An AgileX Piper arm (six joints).
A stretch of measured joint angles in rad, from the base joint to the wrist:
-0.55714, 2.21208, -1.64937, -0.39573, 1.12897, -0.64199
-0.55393, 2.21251, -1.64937, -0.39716, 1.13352, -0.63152
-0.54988, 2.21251, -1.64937, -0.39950, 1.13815, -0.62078
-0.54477, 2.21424, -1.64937, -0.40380, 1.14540, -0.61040
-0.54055, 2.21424, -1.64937, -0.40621, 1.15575, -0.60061
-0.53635, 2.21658, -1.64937, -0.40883, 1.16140, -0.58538
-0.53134, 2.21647, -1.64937, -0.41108, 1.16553, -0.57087
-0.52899, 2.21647, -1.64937, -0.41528, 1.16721, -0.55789
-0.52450, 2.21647, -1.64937, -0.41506, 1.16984, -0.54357
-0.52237, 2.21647, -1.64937, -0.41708, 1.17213, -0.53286
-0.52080, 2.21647, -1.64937, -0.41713, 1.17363, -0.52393
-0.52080, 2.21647, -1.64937, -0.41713, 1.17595, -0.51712
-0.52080, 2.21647, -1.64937, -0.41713, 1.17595, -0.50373
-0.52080, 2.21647, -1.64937, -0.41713, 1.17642, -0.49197
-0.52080, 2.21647, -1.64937, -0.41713, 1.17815, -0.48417
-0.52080, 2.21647, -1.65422, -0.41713, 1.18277, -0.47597
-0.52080, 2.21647, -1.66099, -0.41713, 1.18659, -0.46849
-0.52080, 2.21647, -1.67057, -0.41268, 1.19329, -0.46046
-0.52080, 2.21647, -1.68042, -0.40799, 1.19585, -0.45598
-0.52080, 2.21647, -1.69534, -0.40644, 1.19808, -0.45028
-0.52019, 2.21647, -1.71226, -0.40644, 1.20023, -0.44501
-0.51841, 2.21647, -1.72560, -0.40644, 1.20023, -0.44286
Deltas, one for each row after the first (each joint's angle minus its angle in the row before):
0.00321, 0.00043, 0.00000, -0.00143, 0.00455, 0.01047
0.00405, 0.00000, 0.00000, -0.00234, 0.00463, 0.01074
0.00511, 0.00173, 0.00000, -0.00430, 0.00725, 0.01038
0.00422, 0.00000, 0.00000, -0.00241, 0.01035, 0.00979
0.00420, 0.00234, 0.00000, -0.00262, 0.00565, 0.01523
0.00501, -0.00011, 0.00000, -0.00225, 0.00413, 0.01451
0.00235, 0.00000, 0.00000, -0.00420, 0.00168, 0.01298
0.00449, 0.00000, 0.00000, 0.00022, 0.00263, 0.01432
0.00213, 0.00000, 0.00000, -0.00202, 0.00229, 0.01071
0.00157, 0.00000, 0.00000, -0.00005, 0.00150, 0.00893
0.00000, 0.00000, 0.00000, 0.00000, 0.00232, 0.00681
0.00000, 0.00000, 0.00000, 0.00000, 0.00000, 0.01339
0.00000, 0.00000, 0.00000, 0.00000, 0.00047, 0.01176
0.00000, 0.00000, 0.00000, 0.00000, 0.00173, 0.00780
0.00000, 0.00000, -0.00485, 0.00000, 0.00462, 0.00820
0.00000, 0.00000, -0.00677, 0.00000, 0.00382, 0.00748
0.00000, 0.00000, -0.00958, 0.00445, 0.00670, 0.00803
0.00000, 0.00000, -0.00985, 0.00469, 0.00256, 0.00448
0.00000, 0.00000, -0.01492, 0.00155, 0.00223, 0.00570
0.00061, 0.00000, -0.01692, 0.00000, 0.00215, 0.00527
0.00178, 0.00000, -0.01334, 0.00000, 0.00000, 0.00215

